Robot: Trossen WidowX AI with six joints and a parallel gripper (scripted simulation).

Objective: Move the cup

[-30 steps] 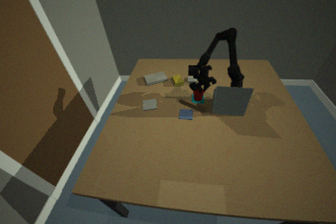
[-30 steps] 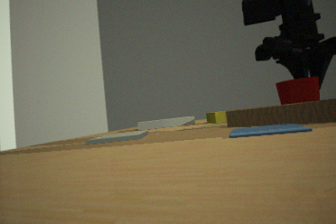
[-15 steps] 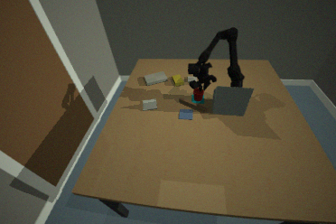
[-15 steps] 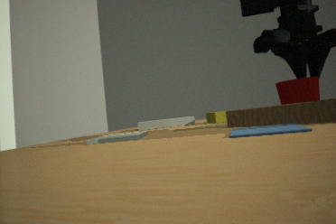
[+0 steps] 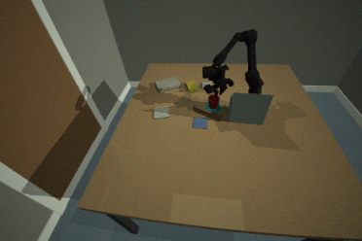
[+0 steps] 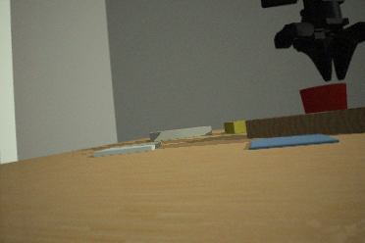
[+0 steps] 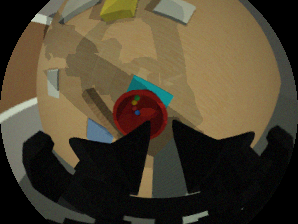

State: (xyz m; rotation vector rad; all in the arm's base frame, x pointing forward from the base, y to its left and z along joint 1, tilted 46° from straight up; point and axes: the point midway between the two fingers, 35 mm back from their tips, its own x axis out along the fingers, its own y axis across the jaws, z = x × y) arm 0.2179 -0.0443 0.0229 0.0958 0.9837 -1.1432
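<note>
My gripper tip is now 40 mm above the red cup, 30 mm short of it and 10 mm to the right of it. Round my gripper tip: blue pad 180 mm to the left, 90 mm below, 90 mm ahead; then low wooden wall 100 mm to the left, 80 mm below, 50 mm ahead; then cyan pad 90 mm below, 20 mm to the left, 20 mm ahead.
</note>
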